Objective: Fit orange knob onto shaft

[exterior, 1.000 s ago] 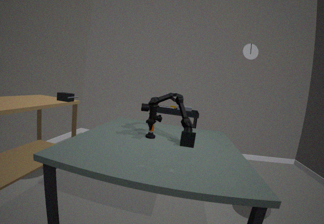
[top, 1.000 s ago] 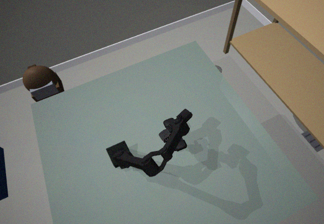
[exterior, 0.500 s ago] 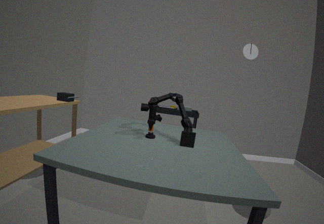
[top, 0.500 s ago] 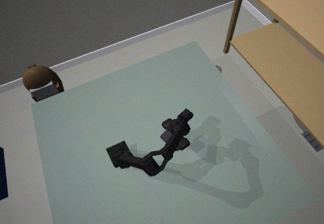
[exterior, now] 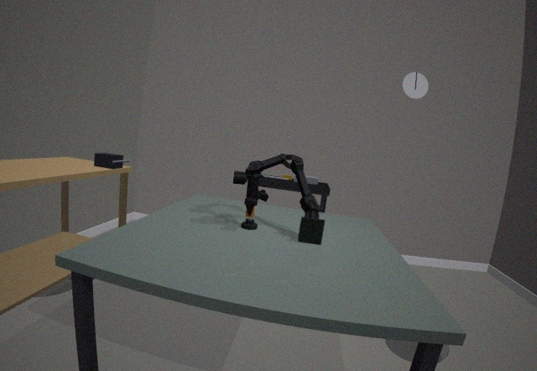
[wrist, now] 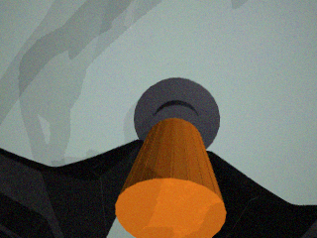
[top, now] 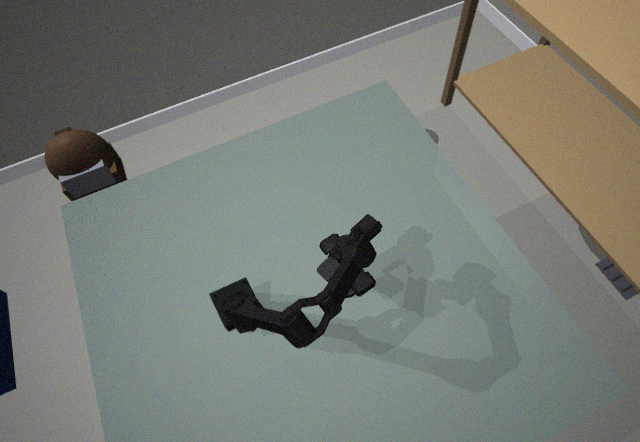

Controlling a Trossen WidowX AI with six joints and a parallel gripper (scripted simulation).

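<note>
Right now my gripper tip is 3 cm below the orange knob. Also, from my gripper tip: dark round pedestal (4 cm below).
</note>
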